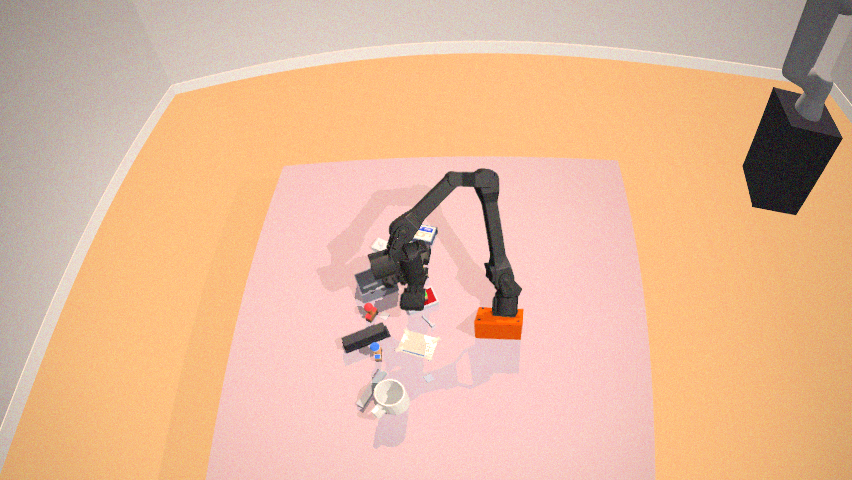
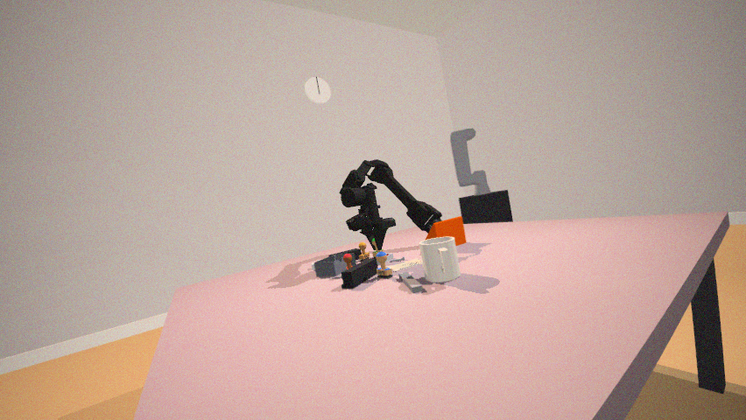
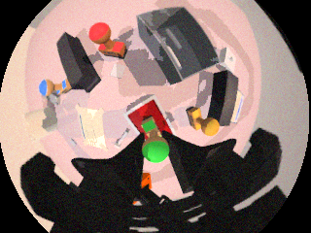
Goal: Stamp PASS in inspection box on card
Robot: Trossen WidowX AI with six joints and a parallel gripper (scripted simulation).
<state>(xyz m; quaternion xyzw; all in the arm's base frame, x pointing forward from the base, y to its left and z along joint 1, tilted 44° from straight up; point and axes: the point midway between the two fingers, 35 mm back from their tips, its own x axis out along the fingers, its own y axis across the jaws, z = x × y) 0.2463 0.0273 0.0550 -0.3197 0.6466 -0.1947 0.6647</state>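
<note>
Now: gripper tip right at the green-knobbed stamp. From my gripper tip the other things lie so: grey tray (14 cm ahead, 3 cm to the right, 3 cm below); orange-knobbed stamp (8 cm to the right, 2 cm below, 2 cm ahead); red ink pad (3 cm below).
</note>
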